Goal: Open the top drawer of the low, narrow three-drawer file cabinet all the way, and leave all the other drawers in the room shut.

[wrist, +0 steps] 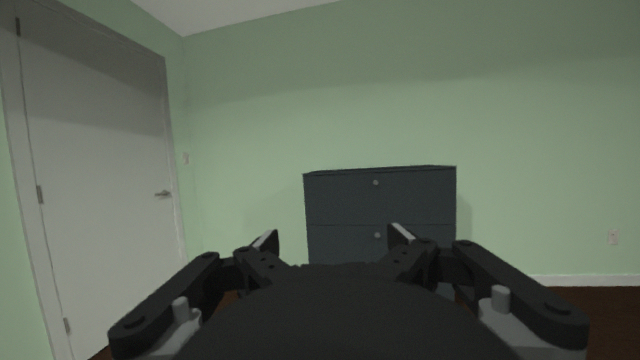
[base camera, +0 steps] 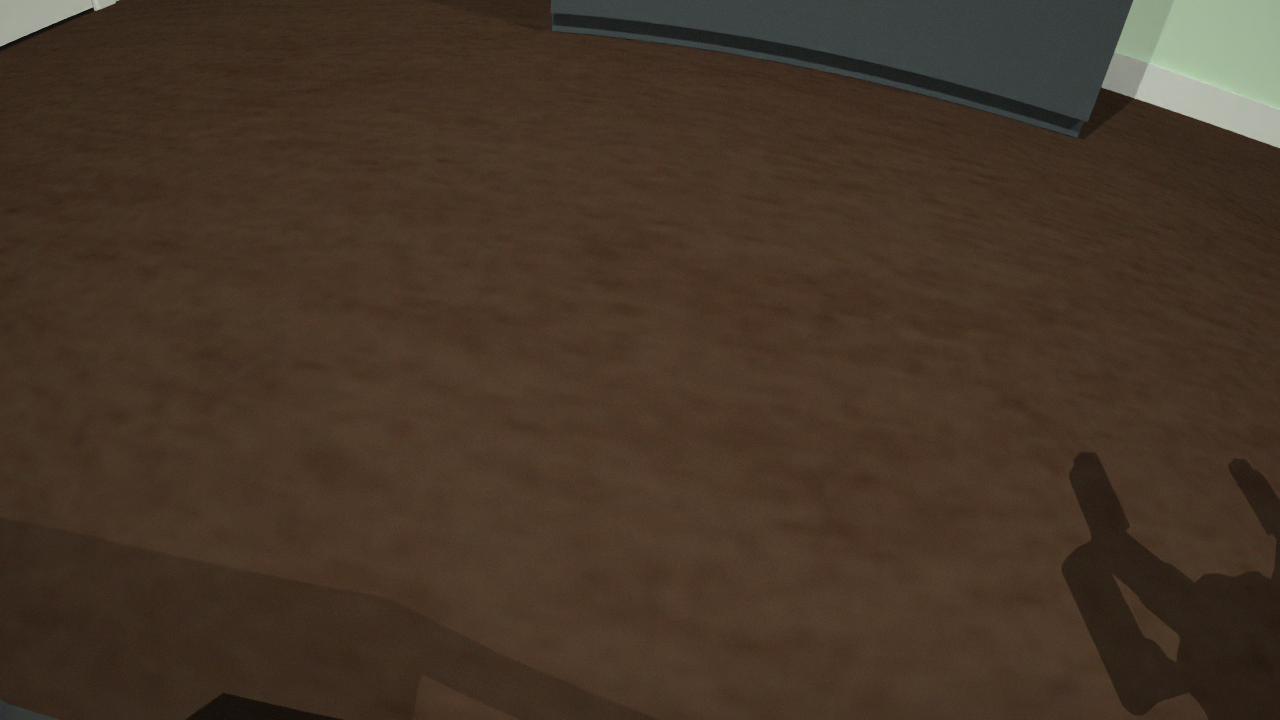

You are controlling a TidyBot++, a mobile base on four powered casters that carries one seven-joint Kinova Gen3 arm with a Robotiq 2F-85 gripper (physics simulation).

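Frame: origin at the arm's base, x right, y ahead, z up, level; centimetres.
Where they show: gripper, between the fingertips: (wrist: 332,238).
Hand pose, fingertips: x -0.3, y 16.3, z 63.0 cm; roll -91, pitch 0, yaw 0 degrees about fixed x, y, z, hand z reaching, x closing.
Each offset is from my fingertips to the top centre of the thing. "spot": to the spot under its first point. Level surfaces: height alone.
A dark blue-grey drawer cabinet (base camera: 850,35) (wrist: 430,172) stands against the green wall in the wrist view; the base camera view shows its lower part at the top right. Its top drawer {spot: dx +6.6, dy +107.3, dz -17.9 cm} (wrist: 340,200) has a small round knob {spot: dx +27.5, dy +101.1, dz -7.0 cm} (wrist: 375,182) and looks shut. A second drawer below has another knob {spot: dx +27.7, dy +101.1, dz -39.5 cm} (wrist: 377,235) and also looks shut. The gripper hides the cabinet's lower part in the wrist view, so I cannot count all the drawers. My gripper (wrist: 332,238) is open and empty, some distance in front of the cabinet.
A light grey door (wrist: 100,200) with a lever handle {spot: dx -136.9, dy +133.7, dz -10.0 cm} (wrist: 162,193) is at the left of the wrist view. White baseboard (base camera: 1199,102) (wrist: 590,280) runs right of the cabinet. The brown floor {dz -102.7 cm} (base camera: 626,313) lies before it, with the gripper's shadow at the right.
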